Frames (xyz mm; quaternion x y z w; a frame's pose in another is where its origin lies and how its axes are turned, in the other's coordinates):
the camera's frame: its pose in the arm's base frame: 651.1 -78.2 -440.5 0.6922 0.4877 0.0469 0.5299
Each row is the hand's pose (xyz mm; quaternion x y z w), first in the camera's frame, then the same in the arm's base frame.
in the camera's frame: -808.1 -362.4 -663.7 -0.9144 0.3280 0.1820 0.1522
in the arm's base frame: -381.8 -221.0 -69.7 -0.3058 0.0792 0.7766 0.5451
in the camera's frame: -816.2 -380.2 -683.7 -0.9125 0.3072 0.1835 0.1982
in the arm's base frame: -408.8 -213.7 -71.2 -0.2713 0.0896 0.7642 0.5782
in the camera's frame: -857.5 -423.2 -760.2 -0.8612 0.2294 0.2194 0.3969
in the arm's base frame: -501.7 -192.7 -52.9 -0.0854 0.1229 0.7137 0.6843
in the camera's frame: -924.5 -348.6 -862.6 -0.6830 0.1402 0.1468 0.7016
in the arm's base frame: -549.4 -168.0 80.0 0.1888 0.2828 0.5409 0.7693
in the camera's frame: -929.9 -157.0 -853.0 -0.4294 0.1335 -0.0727 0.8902
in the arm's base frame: -426.8 -171.4 227.6 0.3470 0.5351 0.3051 0.7073
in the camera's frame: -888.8 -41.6 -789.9 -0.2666 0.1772 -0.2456 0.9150
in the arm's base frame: -296.6 -180.7 271.6 0.3640 0.6976 0.1654 0.5945
